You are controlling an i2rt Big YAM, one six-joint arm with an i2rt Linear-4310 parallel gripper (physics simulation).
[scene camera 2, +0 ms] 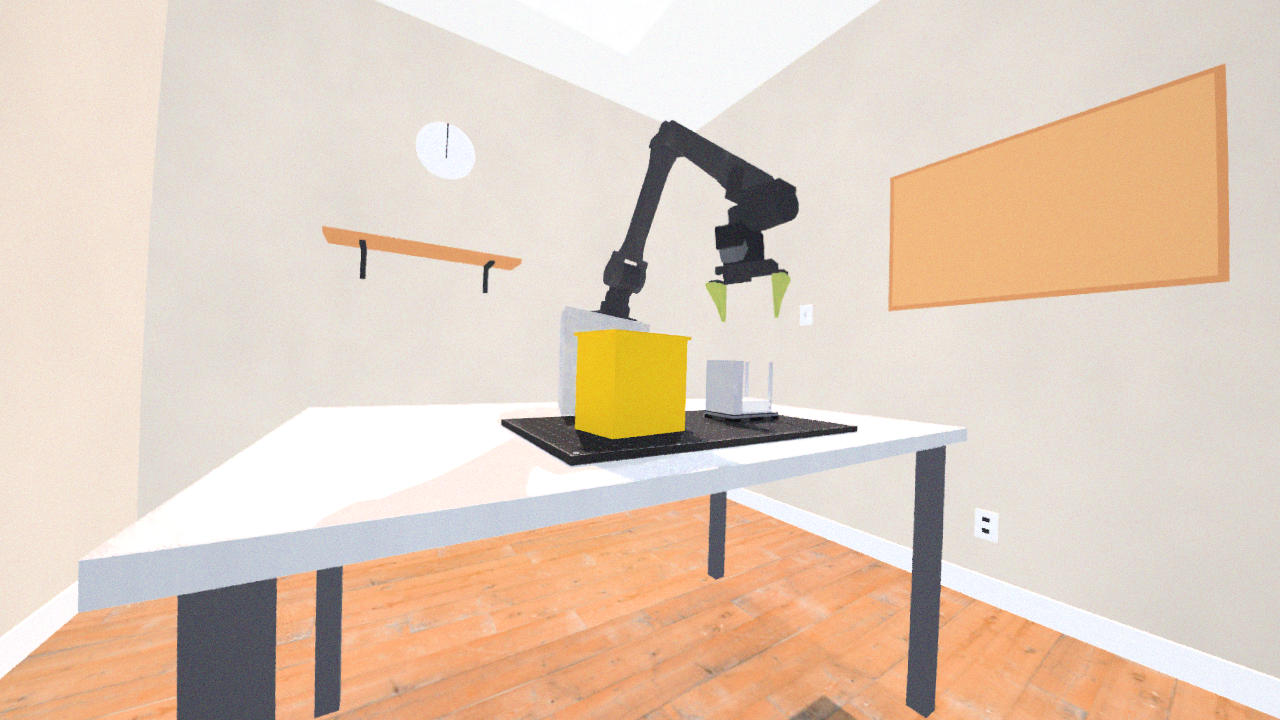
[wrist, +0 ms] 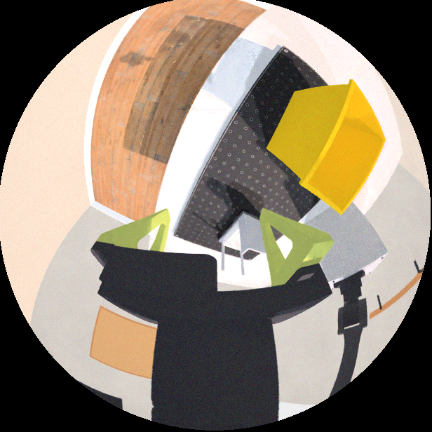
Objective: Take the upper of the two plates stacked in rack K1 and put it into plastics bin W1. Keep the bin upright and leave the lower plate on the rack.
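Places are measured from the arm's base along level axes (x right, y ahead, z up), in centimetres.
Pixels of known places: gripper, fingertip midpoint: (scene camera 2: 749,320); arm's base, origin of the base link: (scene camera 2: 612,320).
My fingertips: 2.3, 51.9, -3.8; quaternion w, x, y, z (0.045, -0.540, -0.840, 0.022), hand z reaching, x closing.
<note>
Ahead of a thing's pixels: the offset from my fingertips to its top centre, as dx, dy, dz. "*": to the spot under its first point. Level surfaces: height alone.
My gripper (scene camera 2: 750,318) (wrist: 214,213) is open and empty, high above the rack, with its green fingers pointing down. Rack K1 {-19.6, -17.6, -7.2} (scene camera 2: 725,386) (wrist: 250,230), with a light grey side wall and thin upright posts, stands on the black board. A dark flat layer {* -14.2, -13.1, -19.8} (scene camera 2: 741,415) shows at the rack's foot. The two plates cannot be told apart in either view, and the rack's wall hides part of its inside. The yellow bin W1 {+15.9, -14.3, -3.2} (scene camera 2: 631,385) (wrist: 310,125) stands upright on the board, beside the rack. Its open top faces up, and no plate shows inside the visible part.
The black perforated board {dz -21.2} (scene camera 2: 796,425) (wrist: 240,145) lies on the white table {dz -22.5} (scene camera 2: 429,447) (wrist: 195,135). A grey block (scene camera 2: 567,358) (wrist: 350,245) stands at the arm's base, behind the bin. The bin's tall walls rise between that block and the table's front edge.
</note>
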